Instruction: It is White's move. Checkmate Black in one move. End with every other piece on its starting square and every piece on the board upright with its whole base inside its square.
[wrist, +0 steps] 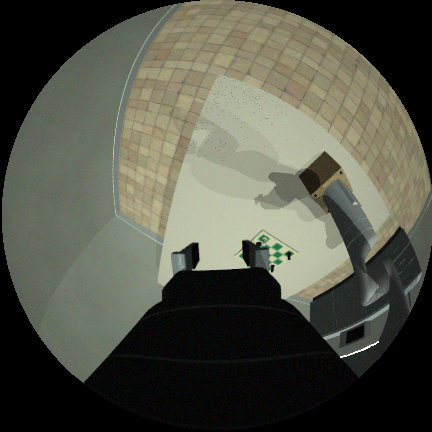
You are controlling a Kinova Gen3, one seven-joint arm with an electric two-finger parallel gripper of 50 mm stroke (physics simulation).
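Where they show: gripper, between the fingertips: [220, 250]; arm's base, origin of its link: [334, 192].
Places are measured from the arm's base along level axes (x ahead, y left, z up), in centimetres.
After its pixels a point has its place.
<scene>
A small green and cream chessboard [277, 246] {x 34.2, y 0.8, z -6.9 cm} lies on the pale table top, below and right of the view's centre. A dark piece [289, 255] {x 34.6, y 7.9, z -5.1 cm} stands near its right corner, another dark piece [272, 268] {x 46.0, y 6.4, z -4.1 cm} near its lower edge. A dark piece [258, 244] {x 36.4, y -7.6, z -5.5 cm} and a pale piece [264, 240] {x 32.8, y -6.9, z -5.2 cm} show near its upper left part. The pieces are too small to name. My gripper [220, 250] {x 7.1, y -26.6, z 28.8 cm} is open with its fingers wide apart and nothing between them. It is high above the table, to the left of the board in this view. The right finger and gripper body hide part of the board.
The arm's base link [347, 212] {x -0.4, y -1.1, z 11.5 cm} rises from a wooden block [322, 172] {x -2.6, y -6.8, z -1.3 cm} on the table [225, 215] {x 31.4, y -25.4, z -7.5 cm}, right of the board. Shadows of the arm fall across the table. A dark cabinet [327, 317] stands at the lower right, beyond the table edge. The floor is tiled.
</scene>
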